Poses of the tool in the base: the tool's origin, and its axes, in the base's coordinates. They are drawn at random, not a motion.
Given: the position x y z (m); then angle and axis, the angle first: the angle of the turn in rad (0 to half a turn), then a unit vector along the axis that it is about.
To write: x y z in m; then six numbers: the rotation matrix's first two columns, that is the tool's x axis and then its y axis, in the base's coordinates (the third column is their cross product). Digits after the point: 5 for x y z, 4 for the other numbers.
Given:
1: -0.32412 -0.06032 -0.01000 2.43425 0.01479 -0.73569 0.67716
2: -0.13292 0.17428 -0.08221 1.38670 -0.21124 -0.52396 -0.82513
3: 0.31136 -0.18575 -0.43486 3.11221 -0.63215 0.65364 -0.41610
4: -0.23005 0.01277 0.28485 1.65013 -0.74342 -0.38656 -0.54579
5: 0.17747 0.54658 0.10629 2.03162 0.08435 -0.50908 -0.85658
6: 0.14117 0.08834 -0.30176 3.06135 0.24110 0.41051 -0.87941
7: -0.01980 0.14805 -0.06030 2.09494 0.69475 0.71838 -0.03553
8: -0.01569 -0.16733 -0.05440 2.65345 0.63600 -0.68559 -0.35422
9: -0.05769 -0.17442 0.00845 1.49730 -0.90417 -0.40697 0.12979
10: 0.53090 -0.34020 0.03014 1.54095 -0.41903 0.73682 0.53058
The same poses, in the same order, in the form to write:
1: -0.32412 -0.06032 -0.01000 -0.7597 0.4209 0.4957 -0.4592 0.1925 -0.8672
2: -0.13292 0.17428 -0.08221 0.2195 -0.7208 0.6575 0.9016 0.4073 0.1455
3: 0.31136 -0.18575 -0.43486 -0.2005 -0.8384 0.5068 -0.8140 -0.1453 -0.5624
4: -0.23005 0.01277 0.28485 0.5172 -0.2339 0.8233 0.8542 0.0820 -0.5134
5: 0.17747 0.54658 0.10629 -0.4344 -0.8293 0.3516 0.7052 -0.0703 0.7055
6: 0.14117 0.08834 -0.30176 -0.8807 0.1271 -0.4563 0.2681 -0.6603 -0.7015
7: -0.01980 0.14805 -0.06030 0.2238 0.7181 -0.6590 0.7796 0.2739 0.5632
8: -0.01569 -0.16733 -0.05440 -0.1215 -0.9873 -0.1027 -0.6550 0.0020 0.7556
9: -0.05769 -0.17442 0.00845 0.8309 0.4704 0.2971 0.2115 0.2269 -0.9507
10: 0.53090 -0.34020 0.03014 0.2002 0.2308 -0.9522 -0.8299 0.5565 -0.0396
